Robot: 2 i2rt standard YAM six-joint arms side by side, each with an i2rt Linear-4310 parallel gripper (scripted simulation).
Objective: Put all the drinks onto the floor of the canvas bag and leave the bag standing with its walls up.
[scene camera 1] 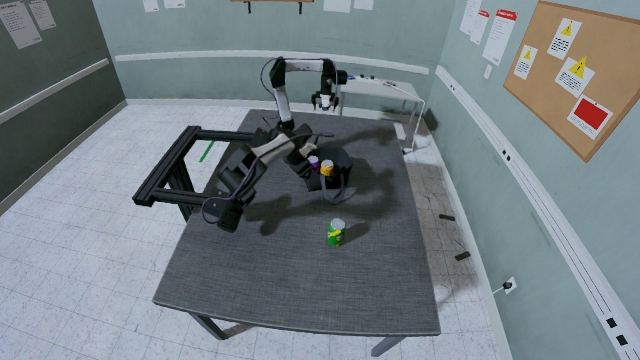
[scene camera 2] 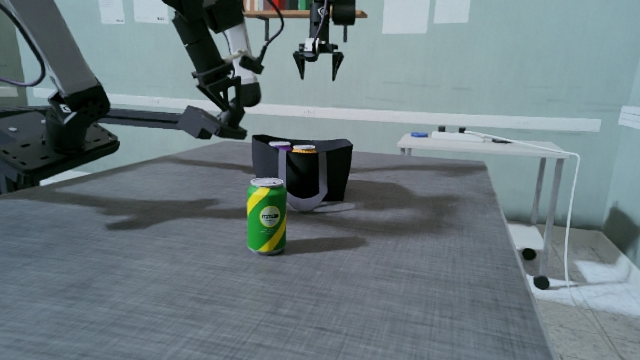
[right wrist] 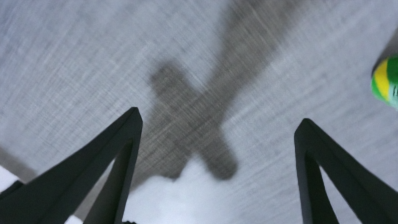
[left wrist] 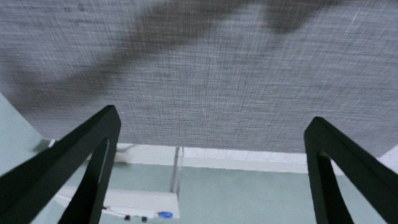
Labels:
same spot on black canvas bag: (scene camera 2: 309,178) = (scene camera 1: 334,183)

